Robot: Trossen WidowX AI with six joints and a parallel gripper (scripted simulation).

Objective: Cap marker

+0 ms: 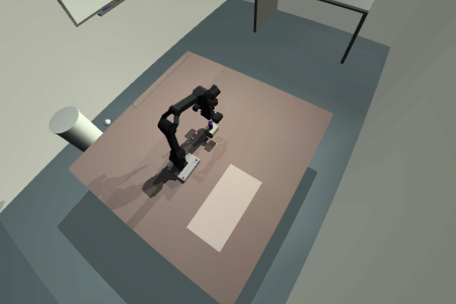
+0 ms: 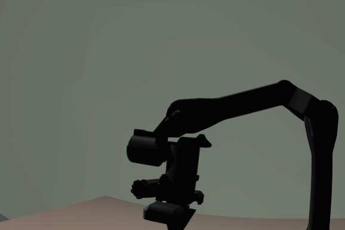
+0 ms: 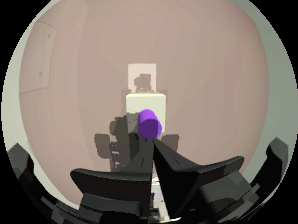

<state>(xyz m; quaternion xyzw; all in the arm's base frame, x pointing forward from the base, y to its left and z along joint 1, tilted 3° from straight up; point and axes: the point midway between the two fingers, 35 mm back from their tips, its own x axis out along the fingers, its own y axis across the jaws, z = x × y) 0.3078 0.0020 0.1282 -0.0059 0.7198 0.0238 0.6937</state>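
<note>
The purple cap is 6 cm below my gripper tip.
</note>
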